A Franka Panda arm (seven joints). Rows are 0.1 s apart.
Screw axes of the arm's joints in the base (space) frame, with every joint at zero. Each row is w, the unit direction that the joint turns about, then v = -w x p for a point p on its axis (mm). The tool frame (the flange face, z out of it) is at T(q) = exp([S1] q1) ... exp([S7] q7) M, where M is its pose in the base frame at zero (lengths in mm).
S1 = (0, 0, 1, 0, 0, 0)
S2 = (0, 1, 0, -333, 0, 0)
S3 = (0, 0, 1, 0, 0, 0)
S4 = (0, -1, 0, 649, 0, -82.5)
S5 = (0, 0, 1, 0, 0, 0)
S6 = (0, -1, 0, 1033, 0, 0)
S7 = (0, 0, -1, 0, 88, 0)
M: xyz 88 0 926 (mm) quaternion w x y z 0 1 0 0
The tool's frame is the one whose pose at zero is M.
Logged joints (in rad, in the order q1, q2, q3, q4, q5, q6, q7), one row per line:
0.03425, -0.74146, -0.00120, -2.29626, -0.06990, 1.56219, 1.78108
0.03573, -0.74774, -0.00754, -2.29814, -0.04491, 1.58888, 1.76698
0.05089, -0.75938, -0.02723, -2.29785, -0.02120, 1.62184, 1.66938
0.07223, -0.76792, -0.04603, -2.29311, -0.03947, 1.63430, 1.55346
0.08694, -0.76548, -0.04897, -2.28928, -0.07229, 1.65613, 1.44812
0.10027, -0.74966, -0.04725, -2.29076, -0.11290, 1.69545, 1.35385
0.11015, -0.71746, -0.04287, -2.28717, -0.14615, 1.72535, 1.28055
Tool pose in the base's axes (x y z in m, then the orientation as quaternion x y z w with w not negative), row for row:
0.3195, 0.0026, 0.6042, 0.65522, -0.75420, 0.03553, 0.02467
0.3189, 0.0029, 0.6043, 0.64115, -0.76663, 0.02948, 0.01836
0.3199, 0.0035, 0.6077, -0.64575, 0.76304, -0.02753, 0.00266
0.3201, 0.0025, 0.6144, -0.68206, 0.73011, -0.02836, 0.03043
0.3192, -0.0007, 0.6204, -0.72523, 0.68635, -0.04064, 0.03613
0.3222, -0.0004, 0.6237, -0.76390, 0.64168, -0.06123, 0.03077
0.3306, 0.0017, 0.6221, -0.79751, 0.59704, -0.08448, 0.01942
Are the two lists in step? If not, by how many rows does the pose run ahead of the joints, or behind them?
The pose runs 1 row behind the joints: the pose in row i belongs to the joints in row i - 1.
